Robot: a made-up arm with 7 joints. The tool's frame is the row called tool. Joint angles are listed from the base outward.
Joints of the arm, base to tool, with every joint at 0 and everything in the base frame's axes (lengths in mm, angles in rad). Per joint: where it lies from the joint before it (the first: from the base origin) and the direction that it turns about. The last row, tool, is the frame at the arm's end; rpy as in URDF.
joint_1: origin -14.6 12 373.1 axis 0.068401 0.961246 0.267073
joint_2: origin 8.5 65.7 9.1 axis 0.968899 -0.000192 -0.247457
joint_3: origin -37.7 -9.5 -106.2 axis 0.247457 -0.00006 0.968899
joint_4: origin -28.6 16.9 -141.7 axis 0.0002 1 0.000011
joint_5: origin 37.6 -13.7 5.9 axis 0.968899 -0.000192 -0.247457
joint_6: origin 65 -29.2 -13.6 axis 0.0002 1 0.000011
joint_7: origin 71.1 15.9 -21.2 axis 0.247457 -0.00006 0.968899
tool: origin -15.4 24.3 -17.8 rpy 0 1.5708 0
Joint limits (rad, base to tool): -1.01..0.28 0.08..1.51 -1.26..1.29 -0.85..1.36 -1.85..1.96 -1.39..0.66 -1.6..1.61
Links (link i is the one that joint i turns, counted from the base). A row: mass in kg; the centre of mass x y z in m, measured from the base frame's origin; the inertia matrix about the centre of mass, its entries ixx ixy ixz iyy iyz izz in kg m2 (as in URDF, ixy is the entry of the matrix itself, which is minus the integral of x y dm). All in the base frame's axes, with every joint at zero. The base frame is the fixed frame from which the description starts. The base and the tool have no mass.
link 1: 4.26; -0.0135 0.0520 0.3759; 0.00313 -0.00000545 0 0.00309 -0.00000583 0.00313
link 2: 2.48; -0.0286 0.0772 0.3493; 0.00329 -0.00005 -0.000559 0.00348 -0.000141 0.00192
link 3: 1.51; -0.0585 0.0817 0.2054; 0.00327 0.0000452 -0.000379 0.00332 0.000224 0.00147
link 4: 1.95; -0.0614 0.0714 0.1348; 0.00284 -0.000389 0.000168 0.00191 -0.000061 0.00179
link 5: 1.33; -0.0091 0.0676 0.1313; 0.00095 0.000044 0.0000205 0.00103 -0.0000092 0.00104
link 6: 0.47; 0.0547 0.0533 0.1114; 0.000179 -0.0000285 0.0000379 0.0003 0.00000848 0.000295
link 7: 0.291; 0.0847 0.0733 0.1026; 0.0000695 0 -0.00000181 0.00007 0 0.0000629
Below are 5 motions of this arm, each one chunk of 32 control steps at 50 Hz.
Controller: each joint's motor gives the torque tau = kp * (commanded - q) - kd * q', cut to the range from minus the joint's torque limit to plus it. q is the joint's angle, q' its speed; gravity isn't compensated. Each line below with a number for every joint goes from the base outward.
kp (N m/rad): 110 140 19 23 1.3 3.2 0.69
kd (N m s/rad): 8.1 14 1.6 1.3 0.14 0.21 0.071
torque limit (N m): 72 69 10 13 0.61 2 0.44
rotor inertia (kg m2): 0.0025 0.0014 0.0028 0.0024 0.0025 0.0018 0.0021
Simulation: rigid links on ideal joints. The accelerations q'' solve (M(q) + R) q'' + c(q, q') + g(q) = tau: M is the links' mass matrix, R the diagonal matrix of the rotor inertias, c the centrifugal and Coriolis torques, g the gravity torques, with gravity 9.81 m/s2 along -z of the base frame. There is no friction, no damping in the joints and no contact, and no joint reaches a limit. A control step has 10 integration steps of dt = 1/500 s. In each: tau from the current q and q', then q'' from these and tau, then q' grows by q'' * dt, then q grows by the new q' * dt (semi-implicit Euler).
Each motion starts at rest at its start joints. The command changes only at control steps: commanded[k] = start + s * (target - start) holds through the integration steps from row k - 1 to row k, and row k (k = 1, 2, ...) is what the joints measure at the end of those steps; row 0 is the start. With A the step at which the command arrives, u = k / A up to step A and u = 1 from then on. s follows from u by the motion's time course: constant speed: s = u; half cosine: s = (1 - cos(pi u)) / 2; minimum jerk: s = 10 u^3 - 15 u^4 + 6 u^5; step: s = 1 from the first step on.
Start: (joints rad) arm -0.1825 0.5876 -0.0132 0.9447 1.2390 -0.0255 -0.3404
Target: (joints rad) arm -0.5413 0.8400 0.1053 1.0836 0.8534 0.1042 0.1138
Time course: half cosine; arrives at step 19
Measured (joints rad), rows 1 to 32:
1: -0.1837 0.5844 -0.0145 0.9533 1.2388 -0.0260 -0.3426
2: -0.1854 0.5783 -0.0202 0.9659 1.2345 -0.0294 -0.3466
3: -0.1876 0.5720 -0.0278 0.9781 1.2252 -0.0370 -0.3494
4: -0.1910 0.5669 -0.0353 0.9897 1.2117 -0.0463 -0.3494
5: -0.1966 0.5640 -0.0414 1.0012 1.1948 -0.0546 -0.3453
6: -0.2051 0.5639 -0.0454 1.0127 1.1753 -0.0600 -0.3365
7: -0.2168 0.5669 -0.0468 1.0245 1.1538 -0.0615 -0.3229
8: -0.2320 0.5729 -0.0457 1.0362 1.1308 -0.0590 -0.3046
9: -0.2505 0.5819 -0.0421 1.0478 1.1064 -0.0527 -0.2821
10: -0.2721 0.5934 -0.0363 1.0590 1.0809 -0.0433 -0.2560
11: -0.2961 0.6070 -0.0288 1.0695 1.0547 -0.0318 -0.2268
12: -0.3221 0.6223 -0.0200 1.0792 1.0279 -0.0190 -0.1955
13: -0.3491 0.6386 -0.0102 1.0877 1.0009 -0.0056 -0.1628
14: -0.3764 0.6555 -0.0001 1.0949 0.9743 0.0076 -0.1296
15: -0.4031 0.6724 0.0101 1.1008 0.9484 0.0200 -0.0967
16: -0.4282 0.6888 0.0201 1.1054 0.9238 0.0313 -0.0649
17: -0.4511 0.7043 0.0294 1.1085 0.9011 0.0411 -0.0350
18: -0.4708 0.7183 0.0378 1.1104 0.8808 0.0495 -0.0078
19: -0.4869 0.7304 0.0452 1.1110 0.8634 0.0562 0.0162
20: -0.4990 0.7405 0.0513 1.1109 0.8490 0.0612 0.0364
21: -0.5073 0.7485 0.0560 1.1110 0.8375 0.0648 0.0533
22: -0.5123 0.7547 0.0593 1.1121 0.8282 0.0675 0.0673
23: -0.5146 0.7591 0.0616 1.1143 0.8207 0.0698 0.0792
24: -0.5149 0.7623 0.0630 1.1173 0.8144 0.0721 0.0895
25: -0.5138 0.7644 0.0638 1.1210 0.8091 0.0745 0.0986
26: -0.5119 0.7656 0.0641 1.1248 0.8046 0.0768 0.1068
27: -0.5096 0.7664 0.0642 1.1285 0.8007 0.0790 0.1143
28: -0.5072 0.7667 0.0641 1.1318 0.7973 0.0810 0.1209
29: -0.5050 0.7667 0.0639 1.1345 0.7943 0.0827 0.1269
30: -0.5032 0.7667 0.0636 1.1366 0.7918 0.0839 0.1320
31: -0.5018 0.7665 0.0633 1.1380 0.7895 0.0847 0.1363
32: -0.5009 0.7663 0.0631 1.1389 0.7877 0.0852 0.1399

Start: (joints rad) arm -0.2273 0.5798 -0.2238 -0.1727 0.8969 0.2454 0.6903
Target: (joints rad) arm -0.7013 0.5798 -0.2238 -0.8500 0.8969 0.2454 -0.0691
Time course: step
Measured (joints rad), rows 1 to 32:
1: -0.2557 0.5775 -0.2409 -0.2538 0.8817 0.3165 0.6832
2: -0.3203 0.5701 -0.2555 -0.3899 0.8525 0.3560 0.6416
3: -0.4010 0.5612 -0.2648 -0.5141 0.8265 0.3376 0.5655
4: -0.4805 0.5534 -0.2702 -0.6079 0.8104 0.2965 0.4710
5: -0.5480 0.5477 -0.2724 -0.6730 0.8043 0.2598 0.3728
6: -0.5990 0.5441 -0.2724 -0.7167 0.8058 0.2371 0.2813
7: -0.6339 0.5422 -0.2711 -0.7461 0.8115 0.2274 0.2027
8: -0.6550 0.5413 -0.2694 -0.7667 0.8185 0.2264 0.1395
9: -0.6658 0.5411 -0.2678 -0.7817 0.8248 0.2302 0.0914
10: -0.6694 0.5411 -0.2665 -0.7930 0.8292 0.2357 0.0569
11: -0.6685 0.5412 -0.2658 -0.8018 0.8314 0.2414 0.0336
12: -0.6653 0.5413 -0.2655 -0.8087 0.8315 0.2465 0.0191
13: -0.6613 0.5413 -0.2655 -0.8139 0.8299 0.2506 0.0110
14: -0.6573 0.5413 -0.2657 -0.8178 0.8272 0.2539 0.0074
15: -0.6539 0.5412 -0.2660 -0.8205 0.8239 0.2564 0.0066
16: -0.6513 0.5411 -0.2664 -0.8222 0.8205 0.2583 0.0076
17: -0.6494 0.5411 -0.2667 -0.8232 0.8172 0.2598 0.0094
18: -0.6482 0.5410 -0.2670 -0.8237 0.8143 0.2610 0.0114
19: -0.6476 0.5409 -0.2672 -0.8238 0.8119 0.2620 0.0134
20: -0.6474 0.5408 -0.2673 -0.8236 0.8100 0.2629 0.0152
21: -0.6474 0.5408 -0.2674 -0.8234 0.8085 0.2635 0.0167
22: -0.6476 0.5408 -0.2675 -0.8231 0.8074 0.2641 0.0178
23: -0.6478 0.5407 -0.2675 -0.8228 0.8067 0.2645 0.0186
24: -0.6480 0.5407 -0.2675 -0.8226 0.8062 0.2649 0.0192
25: -0.6482 0.5407 -0.2675 -0.8224 0.8058 0.2651 0.0196
26: -0.6483 0.5407 -0.2675 -0.8223 0.8056 0.2653 0.0198
27: -0.6485 0.5407 -0.2675 -0.8222 0.8055 0.2655 0.0200
28: -0.6485 0.5407 -0.2675 -0.8222 0.8055 0.2656 0.0200
29: -0.6486 0.5407 -0.2675 -0.8222 0.8054 0.2656 0.0201
30: -0.6486 0.5407 -0.2674 -0.8222 0.8054 0.2656 0.0201
31: -0.6486 0.5407 -0.2674 -0.8222 0.8054 0.2657 0.0200
32: -0.6486 0.5407 -0.2674 -0.8222 0.8054 0.2657 0.0200

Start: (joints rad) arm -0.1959 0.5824 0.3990 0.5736 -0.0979 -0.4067 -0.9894
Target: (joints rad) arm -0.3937 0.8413 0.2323 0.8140 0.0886 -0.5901 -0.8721
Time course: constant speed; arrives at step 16
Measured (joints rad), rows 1 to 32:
1: -0.1974 0.5804 0.3956 0.5868 -0.0959 -0.4095 -0.9893
2: -0.2003 0.5774 0.3846 0.6104 -0.0892 -0.4031 -0.9883
3: -0.2043 0.5754 0.3686 0.6371 -0.0768 -0.3894 -0.9863
4: -0.2096 0.5752 0.3507 0.6637 -0.0597 -0.3743 -0.9836
5: -0.2161 0.5773 0.3328 0.6884 -0.0400 -0.3625 -0.9806
6: -0.2237 0.5817 0.3158 0.7105 -0.0194 -0.3561 -0.9772
7: -0.2324 0.5884 0.3003 0.7299 0.0006 -0.3557 -0.9737
8: -0.2420 0.5970 0.2864 0.7469 0.0193 -0.3609 -0.9699
9: -0.2525 0.6073 0.2739 0.7620 0.0364 -0.3704 -0.9659
10: -0.2636 0.6191 0.2625 0.7758 0.0520 -0.3831 -0.9616
11: -0.2753 0.6319 0.2518 0.7888 0.0661 -0.3979 -0.9570
12: -0.2874 0.6456 0.2416 0.8014 0.0792 -0.4137 -0.9520
13: -0.2996 0.6598 0.2318 0.8138 0.0915 -0.4298 -0.9467
14: -0.3119 0.6744 0.2220 0.8262 0.1034 -0.4460 -0.9410
15: -0.3241 0.6893 0.2122 0.8389 0.1150 -0.4617 -0.9349
16: -0.3361 0.7043 0.2023 0.8519 0.1266 -0.4770 -0.9285
17: -0.3470 0.7181 0.1955 0.8609 0.1386 -0.4884 -0.9226
18: -0.3558 0.7298 0.1912 0.8657 0.1487 -0.4974 -0.9178
19: -0.3624 0.7395 0.1883 0.8678 0.1560 -0.5056 -0.9139
20: -0.3671 0.7472 0.1861 0.8686 0.1610 -0.5128 -0.9106
21: -0.3701 0.7532 0.1842 0.8690 0.1644 -0.5188 -0.9078
22: -0.3718 0.7577 0.1823 0.8695 0.1669 -0.5232 -0.9051
23: -0.3724 0.7610 0.1804 0.8704 0.1691 -0.5260 -0.9027
24: -0.3723 0.7633 0.1785 0.8716 0.1713 -0.5273 -0.9004
25: -0.3717 0.7649 0.1766 0.8730 0.1737 -0.5275 -0.8982
26: -0.3709 0.7659 0.1748 0.8746 0.1763 -0.5270 -0.8963
27: -0.3699 0.7666 0.1731 0.8761 0.1789 -0.5260 -0.8945
28: -0.3689 0.7669 0.1715 0.8774 0.1816 -0.5249 -0.8930
29: -0.3680 0.7671 0.1702 0.8785 0.1840 -0.5238 -0.8918
30: -0.3673 0.7672 0.1690 0.8794 0.1862 -0.5230 -0.8907
31: -0.3667 0.7672 0.1680 0.8800 0.1881 -0.5224 -0.8900
32: -0.3663 0.7671 0.1671 0.8804 0.1897 -0.5221 -0.8894

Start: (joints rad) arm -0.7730 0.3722 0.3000 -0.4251 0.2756 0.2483 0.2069
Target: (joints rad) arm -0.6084 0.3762 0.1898 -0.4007 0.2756 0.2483 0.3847
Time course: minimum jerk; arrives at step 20
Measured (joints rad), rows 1 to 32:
1: -0.7684 0.3697 0.2991 -0.4193 0.2769 0.2500 0.2077
2: -0.7586 0.3651 0.2962 -0.4100 0.2793 0.2600 0.2111
3: -0.7465 0.3604 0.2926 -0.4010 0.2812 0.2749 0.2173
4: -0.7340 0.3561 0.2889 -0.3932 0.2825 0.2900 0.2255
5: -0.7219 0.3526 0.2850 -0.3869 0.2834 0.3030 0.2350
6: -0.7106 0.3499 0.2807 -0.3819 0.2843 0.3130 0.2450
7: -0.6998 0.3479 0.2757 -0.3778 0.2851 0.3197 0.2553
8: -0.6893 0.3464 0.2698 -0.3742 0.2859 0.3238 0.2658
9: -0.6785 0.3455 0.2629 -0.3711 0.2866 0.3258 0.2768
10: -0.6674 0.3449 0.2550 -0.3681 0.2872 0.3264 0.2884
11: -0.6556 0.3445 0.2464 -0.3651 0.2876 0.3263 0.3007
12: -0.6433 0.3443 0.2373 -0.3621 0.2878 0.3261 0.3137
13: -0.6307 0.3442 0.2279 -0.3591 0.2879 0.3259 0.3274
14: -0.6180 0.3442 0.2186 -0.3561 0.2878 0.3261 0.3415
15: -0.6056 0.3441 0.2097 -0.3532 0.2877 0.3267 0.3557
16: -0.5940 0.3442 0.2014 -0.3505 0.2875 0.3277 0.3696
17: -0.5835 0.3442 0.1940 -0.3481 0.2872 0.3289 0.3828
18: -0.5746 0.3442 0.1877 -0.3461 0.2870 0.3303 0.3949
19: -0.5674 0.3442 0.1824 -0.3444 0.2868 0.3317 0.4055
20: -0.5620 0.3442 0.1782 -0.3431 0.2867 0.3327 0.4144
21: -0.5583 0.3443 0.1748 -0.3421 0.2867 0.3333 0.4216
22: -0.5561 0.3443 0.1722 -0.3414 0.2868 0.3334 0.4271
23: -0.5551 0.3444 0.1700 -0.3409 0.2869 0.3330 0.4311
24: -0.5548 0.3446 0.1683 -0.3406 0.2871 0.3322 0.4339
25: -0.5551 0.3447 0.1669 -0.3405 0.2873 0.3312 0.4357
26: -0.5556 0.3448 0.1658 -0.3404 0.2875 0.3301 0.4368
27: -0.5563 0.3449 0.1649 -0.3404 0.2876 0.3290 0.4374
28: -0.5569 0.3450 0.1642 -0.3405 0.2877 0.3280 0.4376
29: -0.5575 0.3451 0.1636 -0.3405 0.2878 0.3272 0.4376
30: -0.5579 0.3452 0.1632 -0.3406 0.2879 0.3265 0.4375
31: -0.5582 0.3452 0.1628 -0.3407 0.2880 0.3261 0.4373
32: -0.5584 0.3453 0.1626 -0.3407 0.2881 0.3258 0.4371

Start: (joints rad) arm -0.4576 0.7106 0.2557 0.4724 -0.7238 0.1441 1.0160
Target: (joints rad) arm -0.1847 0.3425 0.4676 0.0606 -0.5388 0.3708 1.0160
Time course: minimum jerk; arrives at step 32
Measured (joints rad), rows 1 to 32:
1: -0.4561 0.7065 0.2549 0.4805 -0.7216 0.1425 1.0160
2: -0.4521 0.6988 0.2488 0.4941 -0.7134 0.1475 1.0153
3: -0.4463 0.6899 0.2394 0.5075 -0.6990 0.1604 1.0144
4: -0.4396 0.6808 0.2293 0.5187 -0.6800 0.1772 1.0138
5: -0.4325 0.6717 0.2203 0.5264 -0.6589 0.1944 1.0137
6: -0.4255 0.6630 0.2135 0.5302 -0.6376 0.2098 1.0140
7: -0.4186 0.6544 0.2094 0.5300 -0.6177 0.2226 1.0148
8: -0.4117 0.6458 0.2081 0.5258 -0.6003 0.2329 1.0158
9: -0.4048 0.6368 0.2096 0.5178 -0.5854 0.2411 1.0169
10: -0.3976 0.6273 0.2134 0.5066 -0.5732 0.2478 1.0180
11: -0.3899 0.6170 0.2192 0.4924 -0.5631 0.2539 1.0190
12: -0.3816 0.6056 0.2268 0.4757 -0.5548 0.2599 1.0199
13: -0.3725 0.5931 0.2356 0.4570 -0.5475 0.2664 1.0207
14: -0.3624 0.5794 0.2454 0.4368 -0.5408 0.2738 1.0214
15: -0.3514 0.5645 0.2560 0.4154 -0.5342 0.2823 1.0219
16: -0.3395 0.5485 0.2671 0.3932 -0.5273 0.2920 1.0224
17: -0.3268 0.5316 0.2785 0.3707 -0.5198 0.3028 1.0228
18: -0.3134 0.5140 0.2900 0.3481 -0.5117 0.3146 1.0230
19: -0.2996 0.4958 0.3017 0.3257 -0.5029 0.3271 1.0232
20: -0.2856 0.4775 0.3132 0.3038 -0.4935 0.3401 1.0233
21: -0.2716 0.4591 0.3246 0.2827 -0.4836 0.3532 1.0234
22: -0.2579 0.4411 0.3357 0.2625 -0.4734 0.3661 1.0233
23: -0.2448 0.4237 0.3464 0.2437 -0.4633 0.3785 1.0232
24: -0.2324 0.4071 0.3566 0.2262 -0.4533 0.3902 1.0231
25: -0.2210 0.3917 0.3661 0.2104 -0.4437 0.4009 1.0229
26: -0.2107 0.3775 0.3750 0.1965 -0.4347 0.4104 1.0226
27: -0.2018 0.3647 0.3831 0.1844 -0.4265 0.4187 1.0223
28: -0.1942 0.3535 0.3903 0.1743 -0.4191 0.4256 1.0220
29: -0.1880 0.3439 0.3966 0.1661 -0.4126 0.4312 1.0217
30: -0.1833 0.3359 0.4020 0.1599 -0.4071 0.4353 1.0214
31: -0.1799 0.3294 0.4066 0.1553 -0.4024 0.4383 1.0211
32: -0.1777 0.3243 0.4105 0.1521 -0.3986 0.4401 1.0209

